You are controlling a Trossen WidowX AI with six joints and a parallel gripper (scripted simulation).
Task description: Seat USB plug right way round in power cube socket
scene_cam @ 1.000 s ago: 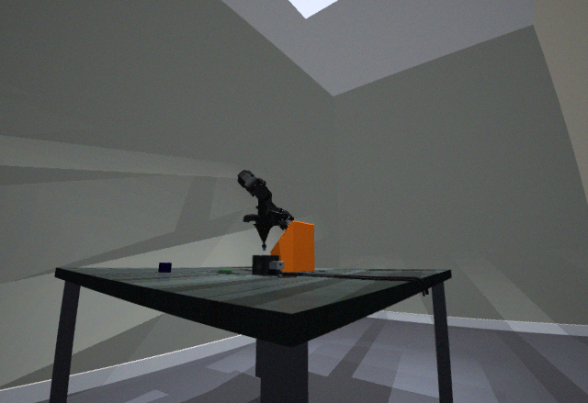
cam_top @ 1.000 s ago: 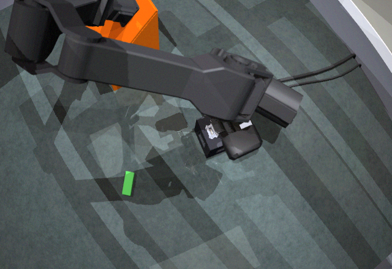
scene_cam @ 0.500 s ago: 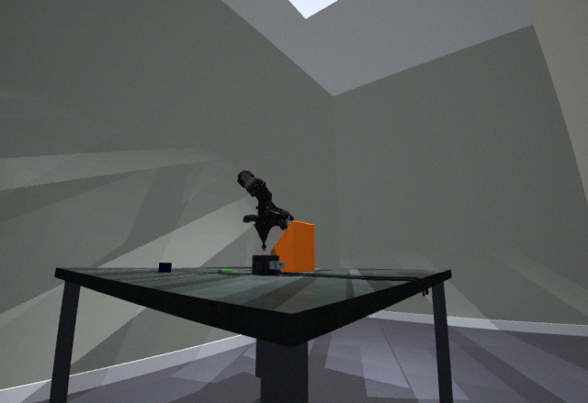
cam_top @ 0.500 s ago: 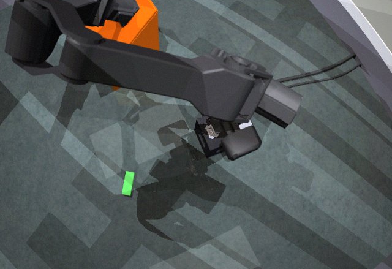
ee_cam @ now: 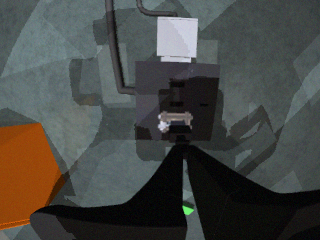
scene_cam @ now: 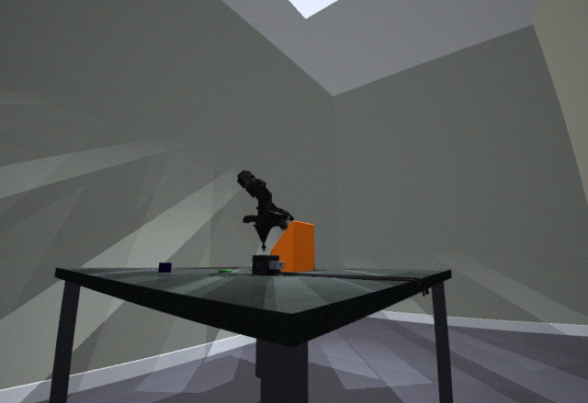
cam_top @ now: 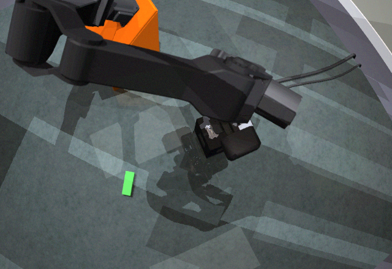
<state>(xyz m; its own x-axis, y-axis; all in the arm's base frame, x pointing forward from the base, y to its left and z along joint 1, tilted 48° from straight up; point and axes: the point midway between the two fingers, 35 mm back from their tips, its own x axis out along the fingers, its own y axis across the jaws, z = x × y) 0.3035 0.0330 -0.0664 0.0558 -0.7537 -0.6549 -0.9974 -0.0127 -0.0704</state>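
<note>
My gripper tip is 2 cm above the USB plug. The rest, counted from my gripper tip: dark blue cube 24 cm ahead, 33 cm to the right, 11 cm below; then green block 1 cm ahead, 22 cm to the right, 12 cm below.
</note>
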